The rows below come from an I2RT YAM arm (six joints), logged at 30 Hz.
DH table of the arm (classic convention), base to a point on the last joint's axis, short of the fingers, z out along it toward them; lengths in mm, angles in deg. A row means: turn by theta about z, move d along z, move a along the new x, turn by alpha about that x. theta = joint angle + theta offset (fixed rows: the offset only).
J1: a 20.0, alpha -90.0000, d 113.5, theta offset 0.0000
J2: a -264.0, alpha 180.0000, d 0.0, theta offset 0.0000
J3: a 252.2, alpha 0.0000, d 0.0, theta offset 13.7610
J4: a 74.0, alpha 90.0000, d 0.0, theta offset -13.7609
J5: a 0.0, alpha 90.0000, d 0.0, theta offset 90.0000
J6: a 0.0, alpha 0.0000, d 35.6, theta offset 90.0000
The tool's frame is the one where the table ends.
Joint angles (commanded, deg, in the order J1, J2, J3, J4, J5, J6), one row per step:
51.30 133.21 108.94 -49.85 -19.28 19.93
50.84 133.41 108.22 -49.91 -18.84 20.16
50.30 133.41 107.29 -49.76 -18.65 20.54
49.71 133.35 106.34 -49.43 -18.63 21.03
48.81 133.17 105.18 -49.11 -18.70 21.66
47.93 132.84 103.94 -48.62 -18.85 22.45
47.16 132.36 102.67 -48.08 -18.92 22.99
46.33 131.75 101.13 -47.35 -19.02 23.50
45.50 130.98 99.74 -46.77 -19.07 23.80
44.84 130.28 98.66 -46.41 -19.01 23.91
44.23 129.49 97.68 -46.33 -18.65 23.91
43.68 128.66 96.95 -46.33 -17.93 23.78
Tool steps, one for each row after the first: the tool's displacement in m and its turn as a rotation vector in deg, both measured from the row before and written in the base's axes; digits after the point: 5 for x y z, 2 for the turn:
0.00208 -0.00394 -0.00518 -1.05 0.38 -0.79
0.00218 -0.00457 -0.00441 -0.76 0.50 -0.94
0.00247 -0.00465 -0.00389 -0.49 0.53 -1.05
0.00383 -0.00681 -0.00389 -0.52 0.72 -1.46
0.00349 -0.00675 -0.00298 -0.30 0.68 -1.58
0.00264 -0.00630 -0.00194 -0.19 0.42 -1.25
0.00246 -0.00705 -0.00210 -0.13 0.40 -1.28
0.00239 -0.00702 -0.00027 -0.02 0.17 -1.10
0.00172 -0.00574 0.00049 -0.07 0.01 -0.77
0.00130 -0.00576 0.00143 -0.33 -0.17 -0.68
0.00147 -0.00515 0.00273 -0.43 -0.61 -0.58

